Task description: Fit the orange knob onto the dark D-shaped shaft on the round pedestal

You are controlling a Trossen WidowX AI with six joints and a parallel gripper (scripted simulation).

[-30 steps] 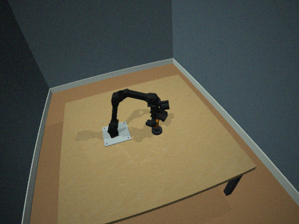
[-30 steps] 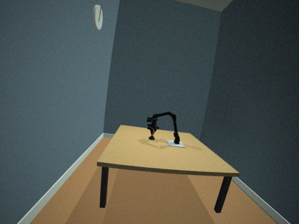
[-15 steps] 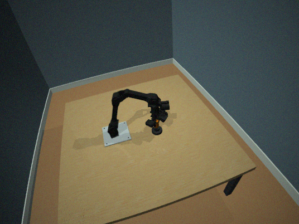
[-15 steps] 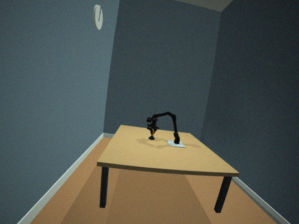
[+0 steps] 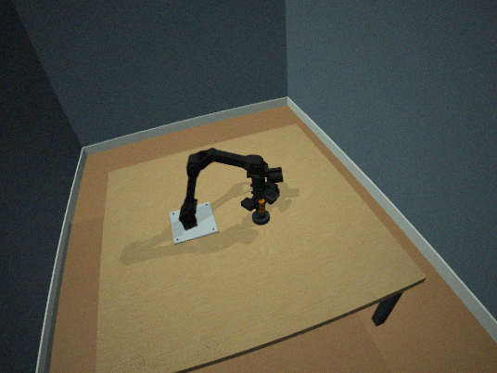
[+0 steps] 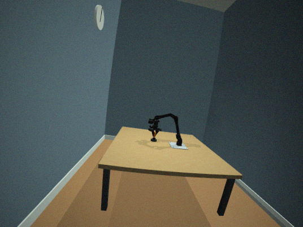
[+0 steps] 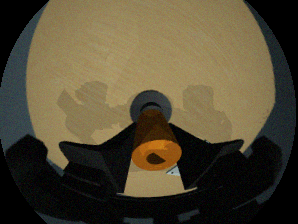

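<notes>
Now: gripper tip 2 cm below the orange knob. Also, from my gripper tip: dark round pedestal (4 cm below).
</notes>
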